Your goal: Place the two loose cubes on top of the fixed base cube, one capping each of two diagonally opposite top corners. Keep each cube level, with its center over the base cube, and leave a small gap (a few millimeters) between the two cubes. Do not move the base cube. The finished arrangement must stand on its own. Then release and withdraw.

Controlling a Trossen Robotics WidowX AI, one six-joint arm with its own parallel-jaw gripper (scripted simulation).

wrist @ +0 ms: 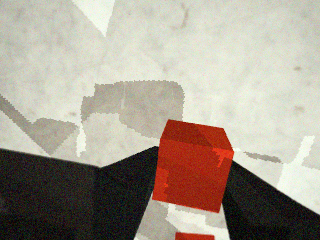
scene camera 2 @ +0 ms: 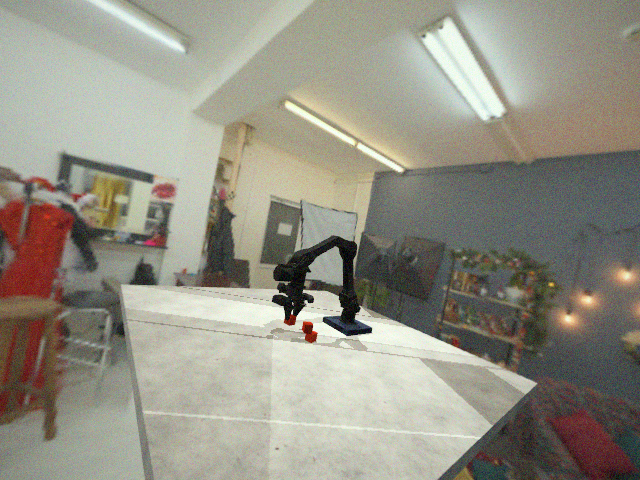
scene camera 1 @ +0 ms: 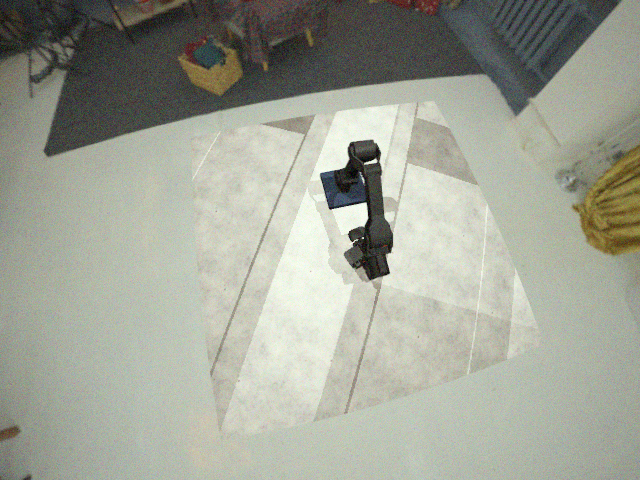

Labels:
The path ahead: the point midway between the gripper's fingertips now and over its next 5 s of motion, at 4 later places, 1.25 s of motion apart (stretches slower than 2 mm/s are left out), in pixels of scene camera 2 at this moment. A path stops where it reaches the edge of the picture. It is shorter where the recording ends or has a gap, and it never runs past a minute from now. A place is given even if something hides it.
My gripper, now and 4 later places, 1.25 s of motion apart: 290,319; 300,303; 320,314; 318,327; 319,319

